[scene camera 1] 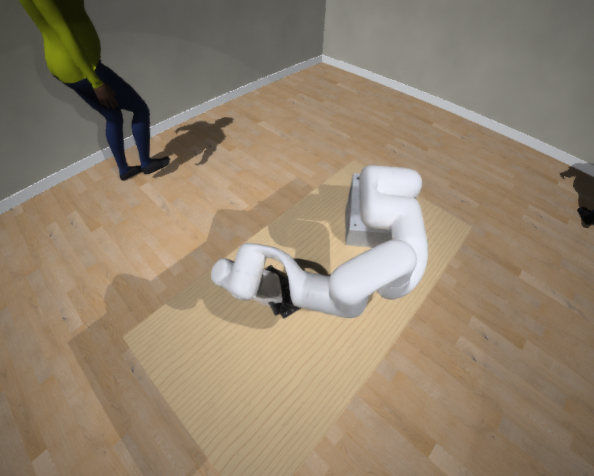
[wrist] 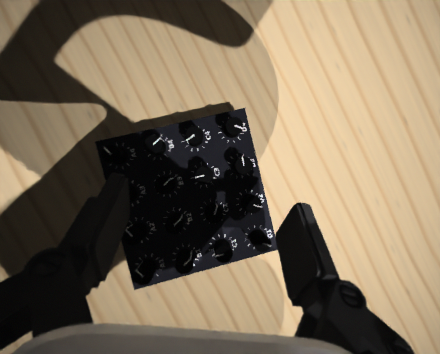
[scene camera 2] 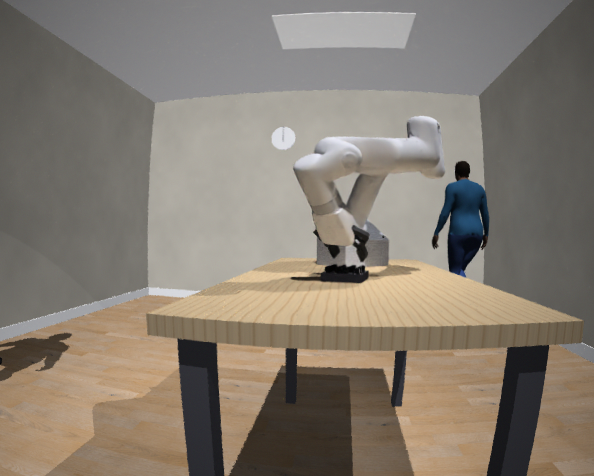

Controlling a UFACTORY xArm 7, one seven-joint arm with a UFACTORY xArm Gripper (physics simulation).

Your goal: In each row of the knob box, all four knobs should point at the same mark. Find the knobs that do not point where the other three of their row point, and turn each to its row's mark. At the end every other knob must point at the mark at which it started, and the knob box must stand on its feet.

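Observation:
The knob box is black, with four lines of four knobs, and sits flat on the table. A corner of it shows under the arm. My gripper is open and empty above the box, its fingers wide apart. In the wrist view, the left finger hides much of knob A3. The pointer of C2 stands steep, while C4, C3 and C1 lie flatter. D3 is near upright; D4, D2 and D1 slant. The A knobs lie in shadow.
The wooden table carries the box and the arm's base. The arm's links hang over the box and cast shadows across it. One person stands by the wall, and another is behind the table.

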